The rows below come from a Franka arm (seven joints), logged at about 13 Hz.
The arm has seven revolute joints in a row. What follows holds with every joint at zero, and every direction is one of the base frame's. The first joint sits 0.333 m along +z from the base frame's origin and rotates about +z. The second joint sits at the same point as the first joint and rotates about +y. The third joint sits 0.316 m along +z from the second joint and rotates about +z. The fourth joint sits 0.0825 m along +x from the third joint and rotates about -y. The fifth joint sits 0.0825 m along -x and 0.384 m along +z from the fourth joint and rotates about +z. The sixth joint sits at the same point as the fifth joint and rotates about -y. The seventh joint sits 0.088 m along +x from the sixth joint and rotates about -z. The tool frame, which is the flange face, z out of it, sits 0.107 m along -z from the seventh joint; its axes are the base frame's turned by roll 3.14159, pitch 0 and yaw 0 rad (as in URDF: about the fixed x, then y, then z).
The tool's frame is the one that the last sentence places.
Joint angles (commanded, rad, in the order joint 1, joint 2, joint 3, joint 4, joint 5, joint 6, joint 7), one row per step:
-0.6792 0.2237 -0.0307 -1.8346 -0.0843 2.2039 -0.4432
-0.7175 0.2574 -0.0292 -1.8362 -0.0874 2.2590 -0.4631
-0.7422 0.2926 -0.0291 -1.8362 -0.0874 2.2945 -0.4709
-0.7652 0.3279 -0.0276 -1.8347 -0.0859 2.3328 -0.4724
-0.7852 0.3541 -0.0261 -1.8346 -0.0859 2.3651 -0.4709
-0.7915 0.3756 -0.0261 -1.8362 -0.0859 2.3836 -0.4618
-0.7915 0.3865 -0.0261 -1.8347 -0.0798 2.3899 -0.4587
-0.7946 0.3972 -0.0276 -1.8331 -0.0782 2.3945 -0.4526
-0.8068 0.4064 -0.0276 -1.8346 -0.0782 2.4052 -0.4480
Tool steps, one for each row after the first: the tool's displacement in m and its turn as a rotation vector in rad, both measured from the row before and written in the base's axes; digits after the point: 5 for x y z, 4 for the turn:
-0.00960 -0.02193 -0.01648 -0.0151 -0.0107 -0.0112
-0.00655 -0.01482 -0.01888 -0.0002 0.0008 -0.0140
-0.00561 -0.01332 -0.01814 -0.0013 -0.0046 -0.0178
-0.00582 -0.01078 -0.01364 -0.0033 -0.0055 -0.0175
-0.00171 -0.00384 -0.01286 0.0043 0.0013 -0.0138
0.00081 -0.00065 -0.00580 0.0058 -0.0020 -0.0062
-0.00152 -0.00257 -0.00580 0.0041 0.0016 -0.0111
-0.00545 -0.00574 -0.00562 0.0005 -0.0009 -0.0160

